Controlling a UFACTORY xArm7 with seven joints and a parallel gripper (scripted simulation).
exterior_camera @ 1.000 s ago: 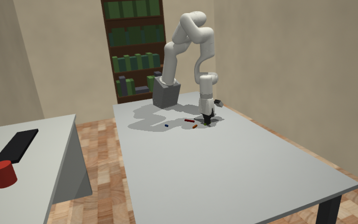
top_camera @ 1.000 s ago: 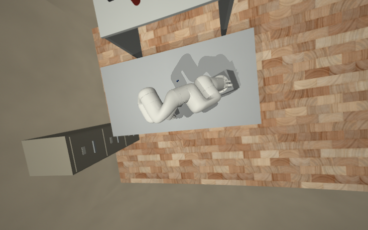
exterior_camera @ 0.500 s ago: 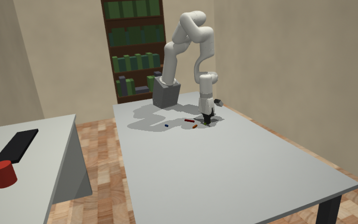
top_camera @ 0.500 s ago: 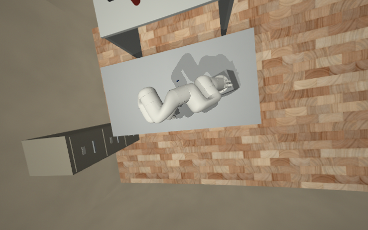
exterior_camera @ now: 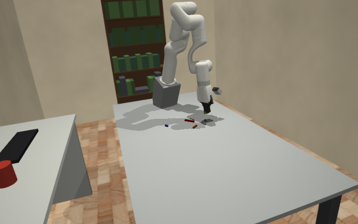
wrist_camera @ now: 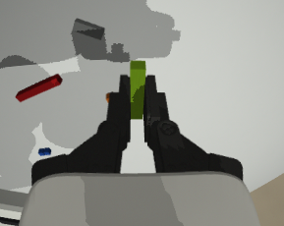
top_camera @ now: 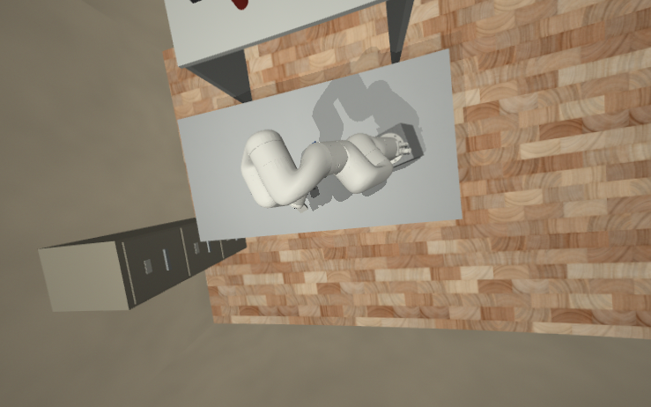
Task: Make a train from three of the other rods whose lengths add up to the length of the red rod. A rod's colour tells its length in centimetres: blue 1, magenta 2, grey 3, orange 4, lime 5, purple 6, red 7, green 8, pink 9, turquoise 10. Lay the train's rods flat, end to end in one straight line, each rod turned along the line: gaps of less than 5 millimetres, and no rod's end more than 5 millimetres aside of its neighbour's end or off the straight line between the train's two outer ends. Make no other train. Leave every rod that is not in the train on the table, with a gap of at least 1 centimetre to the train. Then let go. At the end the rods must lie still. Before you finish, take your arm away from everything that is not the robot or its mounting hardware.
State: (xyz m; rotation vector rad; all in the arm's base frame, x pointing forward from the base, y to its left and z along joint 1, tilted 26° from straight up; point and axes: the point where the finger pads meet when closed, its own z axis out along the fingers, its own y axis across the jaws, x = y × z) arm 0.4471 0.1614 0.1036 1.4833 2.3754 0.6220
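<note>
Right now my hand is 5 cm past the grey rod and 9 cm above it. Also, from my hand: lime rod (2 cm below); then orange rod (2 cm ahead, 9 cm to the right, 9 cm below); then red rod (8 cm behind, 10 cm to the right, 9 cm below).
</note>
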